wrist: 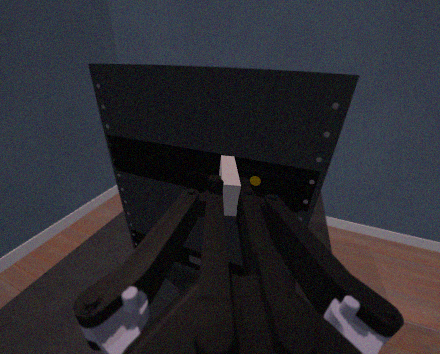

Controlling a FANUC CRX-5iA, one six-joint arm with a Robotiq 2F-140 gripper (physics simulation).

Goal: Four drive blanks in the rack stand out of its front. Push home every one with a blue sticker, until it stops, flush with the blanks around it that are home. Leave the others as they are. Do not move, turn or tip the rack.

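Observation:
The dark rack [220, 107] stands upright before the camera, with a blank upper panel above a black recessed band. My gripper [226, 168] is shut, with nothing held; its pale fingertips reach up in front of the band, near the rack's middle. A yellow sticker [255, 181] shows just right of the fingertips. No blue sticker shows in this view. The fingers hide part of the band and the rack's lower front, and the dark faces there are hard to tell apart. I cannot tell whether the fingertips touch anything.
Rows of small bolts run down both side edges of the rack. A blue-grey wall [225, 30] is behind it, with a pale skirting board [65, 223]. Wooden floor [55, 247] shows left and right, and a dark surface [65, 280] extends below the rack at the left.

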